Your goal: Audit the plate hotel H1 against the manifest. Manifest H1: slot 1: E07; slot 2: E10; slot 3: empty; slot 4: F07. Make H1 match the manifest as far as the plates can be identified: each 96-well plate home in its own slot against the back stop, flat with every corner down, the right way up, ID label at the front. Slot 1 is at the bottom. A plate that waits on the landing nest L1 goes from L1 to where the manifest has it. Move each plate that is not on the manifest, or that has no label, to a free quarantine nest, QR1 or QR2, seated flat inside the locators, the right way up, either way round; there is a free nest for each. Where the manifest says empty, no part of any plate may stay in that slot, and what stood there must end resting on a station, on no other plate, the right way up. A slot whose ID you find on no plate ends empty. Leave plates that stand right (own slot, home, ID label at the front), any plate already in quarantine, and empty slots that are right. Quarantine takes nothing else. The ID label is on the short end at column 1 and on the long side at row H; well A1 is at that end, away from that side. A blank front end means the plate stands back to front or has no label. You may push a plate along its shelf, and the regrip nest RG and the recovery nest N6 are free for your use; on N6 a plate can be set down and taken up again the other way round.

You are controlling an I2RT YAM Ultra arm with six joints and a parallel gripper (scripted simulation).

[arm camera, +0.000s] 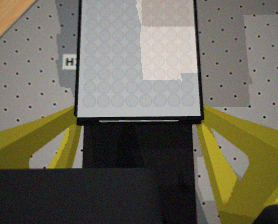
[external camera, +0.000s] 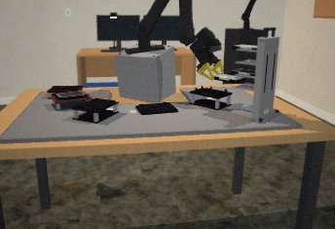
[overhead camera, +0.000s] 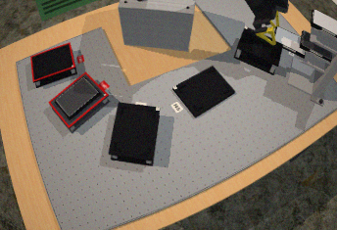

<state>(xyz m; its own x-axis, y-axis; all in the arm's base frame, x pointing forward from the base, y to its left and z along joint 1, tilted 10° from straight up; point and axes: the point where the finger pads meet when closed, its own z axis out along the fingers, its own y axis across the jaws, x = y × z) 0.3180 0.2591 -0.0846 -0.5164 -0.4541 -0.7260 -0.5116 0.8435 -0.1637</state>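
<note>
The pale grey 96-well plate is 5 cm ahead of my hand and 3 cm to the left of it. From my hand the other things lie so: A1 mark (12 cm behind, 1 cm to the right, 8 cm below); black regrip nest RG (3 cm behind, 2 cm to the right, 8 cm below); RG tag (13 cm behind, 2 cm to the left, 14 cm below).
</note>
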